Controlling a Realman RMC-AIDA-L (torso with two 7-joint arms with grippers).
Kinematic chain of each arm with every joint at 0, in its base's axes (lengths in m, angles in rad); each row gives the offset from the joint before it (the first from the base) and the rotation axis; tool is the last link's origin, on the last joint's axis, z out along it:
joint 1: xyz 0 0 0.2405 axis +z
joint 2: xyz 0 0 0 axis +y
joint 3: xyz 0 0 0.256 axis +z
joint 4: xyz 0 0 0 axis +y
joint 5: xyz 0 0 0.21 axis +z
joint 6: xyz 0 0 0 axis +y
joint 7: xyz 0 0 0.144 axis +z
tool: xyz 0 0 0
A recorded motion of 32 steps. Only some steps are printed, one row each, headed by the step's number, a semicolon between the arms.
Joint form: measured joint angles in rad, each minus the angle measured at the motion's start. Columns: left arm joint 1, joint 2, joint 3, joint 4, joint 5, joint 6, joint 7; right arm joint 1, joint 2, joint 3, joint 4, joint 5, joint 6, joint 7.
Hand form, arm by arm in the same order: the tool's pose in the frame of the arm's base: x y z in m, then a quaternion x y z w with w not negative. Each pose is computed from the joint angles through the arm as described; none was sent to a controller.
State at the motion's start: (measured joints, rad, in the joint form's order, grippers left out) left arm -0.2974 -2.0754 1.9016 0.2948 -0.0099 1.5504 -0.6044; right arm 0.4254 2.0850 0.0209 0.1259 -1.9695 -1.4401 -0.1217
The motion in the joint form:
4: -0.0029 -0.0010 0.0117 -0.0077 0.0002 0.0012 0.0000; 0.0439 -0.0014 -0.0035 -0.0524 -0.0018 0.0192 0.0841
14: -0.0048 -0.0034 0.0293 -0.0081 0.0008 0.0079 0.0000; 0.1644 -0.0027 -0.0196 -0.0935 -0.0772 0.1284 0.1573
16: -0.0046 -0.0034 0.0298 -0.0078 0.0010 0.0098 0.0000; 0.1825 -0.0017 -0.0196 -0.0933 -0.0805 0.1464 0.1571
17: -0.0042 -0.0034 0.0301 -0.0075 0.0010 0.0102 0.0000; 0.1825 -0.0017 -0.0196 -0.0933 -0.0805 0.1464 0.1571
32: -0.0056 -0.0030 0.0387 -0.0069 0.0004 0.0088 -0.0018; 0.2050 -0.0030 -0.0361 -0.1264 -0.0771 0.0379 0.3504
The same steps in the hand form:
4: -0.2648 0.2780 -0.0197 -0.73482 -0.18331 -0.52869 0.38330; 0.2847 0.2928 -0.0574 -0.83359 -0.00844 0.28744 0.47162
14: -0.2619 0.2762 -0.0229 -0.73879 -0.18111 -0.53058 0.37401; 0.2649 0.3263 -0.0670 -0.86835 -0.03528 0.26282 0.41911
16: -0.2617 0.2760 -0.0229 -0.73872 -0.18049 -0.53125 0.37349; 0.2608 0.3313 -0.0688 -0.87089 -0.03988 0.25890 0.41585
17: -0.2616 0.2759 -0.0229 -0.73868 -0.18042 -0.53140 0.37338; 0.2608 0.3313 -0.0688 -0.87089 -0.03988 0.25890 0.41585
32: -0.2608 0.2757 -0.0241 -0.74093 -0.18072 -0.53097 0.36936; 0.2452 0.3339 -0.0576 -0.86242 -0.00082 0.33460 0.37984

